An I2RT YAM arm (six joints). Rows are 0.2 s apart.
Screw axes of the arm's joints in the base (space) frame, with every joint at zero. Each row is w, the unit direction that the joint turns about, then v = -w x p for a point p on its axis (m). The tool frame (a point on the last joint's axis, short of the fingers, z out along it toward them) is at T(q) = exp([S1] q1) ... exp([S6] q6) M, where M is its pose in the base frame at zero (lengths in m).
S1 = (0, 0, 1, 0, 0, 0)
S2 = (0, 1, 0, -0.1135, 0, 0.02)
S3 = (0, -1, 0, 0.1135, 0, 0.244)
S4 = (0, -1, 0, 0.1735, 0, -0.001)
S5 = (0, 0, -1, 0, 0.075, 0)
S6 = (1, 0, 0, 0, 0.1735, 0)
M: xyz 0.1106 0 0.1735 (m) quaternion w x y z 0.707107 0 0.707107 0
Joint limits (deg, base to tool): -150..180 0..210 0..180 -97..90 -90..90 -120..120
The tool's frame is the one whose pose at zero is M.
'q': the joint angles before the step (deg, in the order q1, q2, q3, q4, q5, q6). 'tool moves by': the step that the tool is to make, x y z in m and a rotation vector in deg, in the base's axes. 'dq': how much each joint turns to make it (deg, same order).
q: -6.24, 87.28, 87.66, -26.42, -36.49, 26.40
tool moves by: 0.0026, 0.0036, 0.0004, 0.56, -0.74, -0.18
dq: 0.68, 0.18, -0.24, 1.78, 0.51, 1.17
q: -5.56, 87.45, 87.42, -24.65, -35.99, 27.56
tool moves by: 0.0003, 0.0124, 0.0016, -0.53, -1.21, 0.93
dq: 2.16, -0.30, -0.37, 1.39, 1.30, 0.13
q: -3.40, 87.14, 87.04, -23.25, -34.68, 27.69
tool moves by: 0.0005, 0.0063, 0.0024, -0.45, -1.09, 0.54
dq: 1.10, -0.03, 0.16, 0.82, 0.67, -0.18
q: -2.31, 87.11, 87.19, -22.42, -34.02, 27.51
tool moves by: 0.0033, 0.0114, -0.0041, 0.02, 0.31, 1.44
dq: 1.92, 0.60, -0.30, 0.72, 0.44, 0.23
